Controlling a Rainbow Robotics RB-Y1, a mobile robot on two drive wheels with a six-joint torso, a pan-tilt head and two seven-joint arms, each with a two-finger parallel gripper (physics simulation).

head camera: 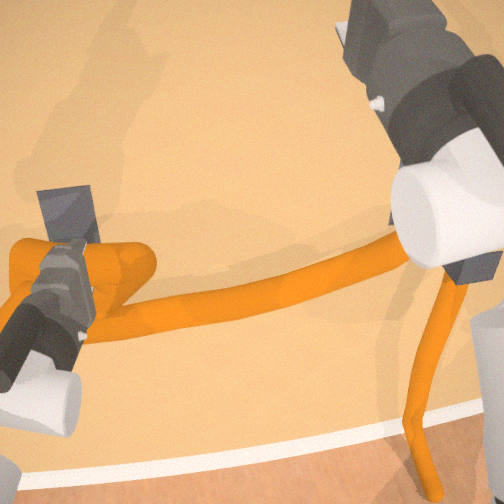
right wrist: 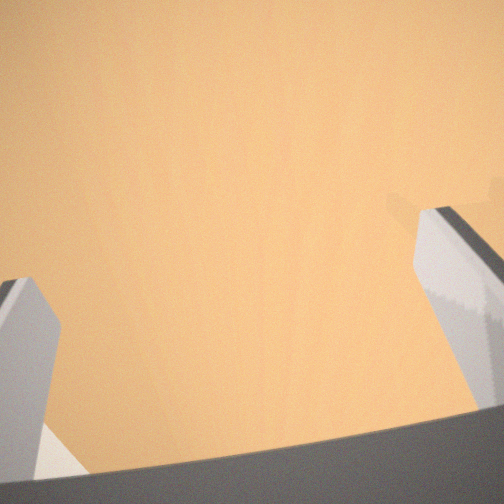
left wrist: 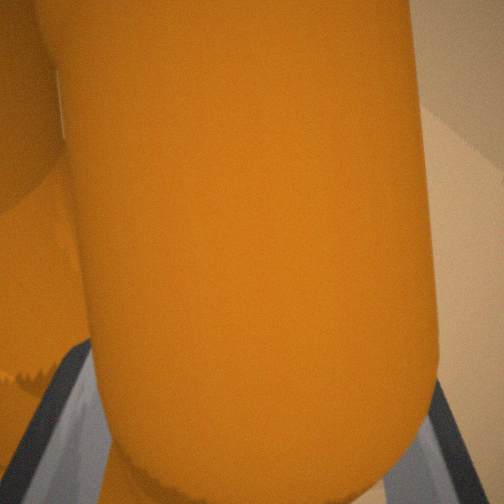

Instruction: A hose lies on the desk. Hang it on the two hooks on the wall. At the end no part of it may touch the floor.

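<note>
The orange hose (head camera: 250, 297) runs across the wall from lower left to right. Its thick end (head camera: 117, 267) is looped at the left, by a grey wall hook (head camera: 67, 212). My left gripper (head camera: 67, 255) is shut on this hose end, which fills the left wrist view (left wrist: 250, 250) between the two fingers. At the right the hose passes behind my right arm near a second grey hook (head camera: 472, 267), and its thin tail (head camera: 430, 380) hangs down to the floor. My right gripper (right wrist: 250, 310) is open and empty, facing bare wall; it is high at the top right in the head view (head camera: 360, 40).
A white baseboard (head camera: 225, 455) runs along the foot of the orange wall, with the brown wooden floor (head camera: 300, 480) below it. My right forearm (head camera: 450, 200) covers part of the right hook.
</note>
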